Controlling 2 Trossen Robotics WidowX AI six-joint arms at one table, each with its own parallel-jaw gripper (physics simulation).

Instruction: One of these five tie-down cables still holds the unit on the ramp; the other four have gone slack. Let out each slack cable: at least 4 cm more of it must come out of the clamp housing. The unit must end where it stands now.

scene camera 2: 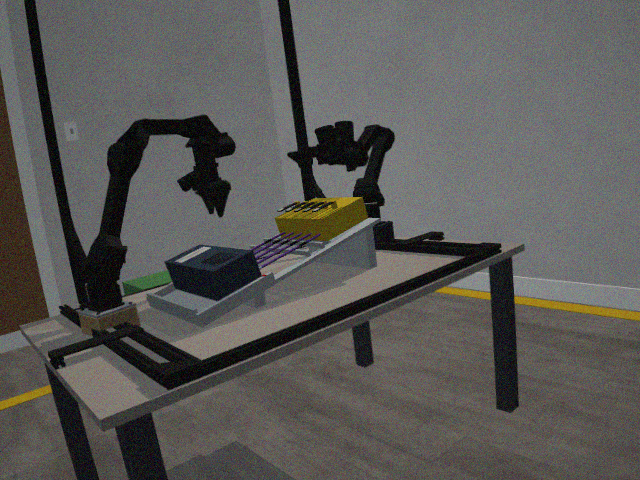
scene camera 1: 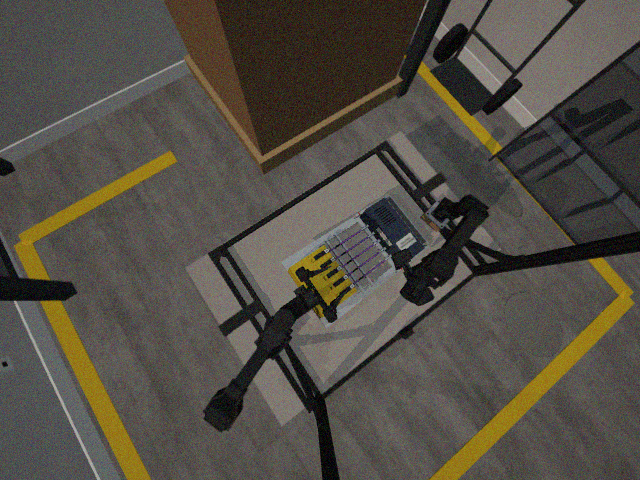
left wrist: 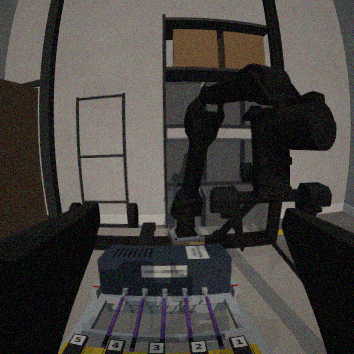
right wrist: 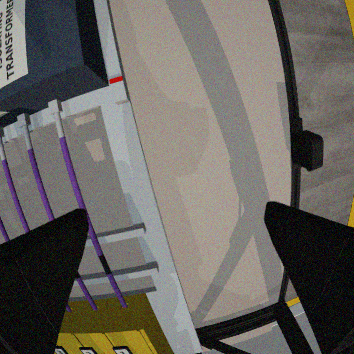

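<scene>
The dark blue unit (scene camera 1: pixel 385 214) (scene camera 2: pixel 206 271) (left wrist: pixel 117 277) (right wrist: pixel 55 50) sits low on the grey ramp (scene camera 2: pixel 356 253) (right wrist: pixel 131 165). Several purple cables (scene camera 2: pixel 281 248) (left wrist: pixel 164 317) (right wrist: pixel 75 181) run from it to the yellow clamp housing (scene camera 2: pixel 341 222) (right wrist: pixel 107 320); number tags 1 to 5 show in the left wrist view. Cable 1, outermost in the right wrist view, has a black band outside the housing. I cannot tell which cable is taut. My left gripper (scene camera 2: pixel 295 156) is open, above the housing. My right gripper (scene camera 2: pixel 216 212) (right wrist: pixel 177 216) is open, above the ramp's side; one finger overlaps cables in its wrist view.
Red marks (right wrist: pixel 116 80) show at the ramp's edges beside the unit. Black clamp levers (scene camera 2: pixel 310 207) stand on the housing top. A green block (scene camera 2: pixel 147 282) lies behind the unit. A black frame (scene camera 2: pixel 320 322) runs around the table.
</scene>
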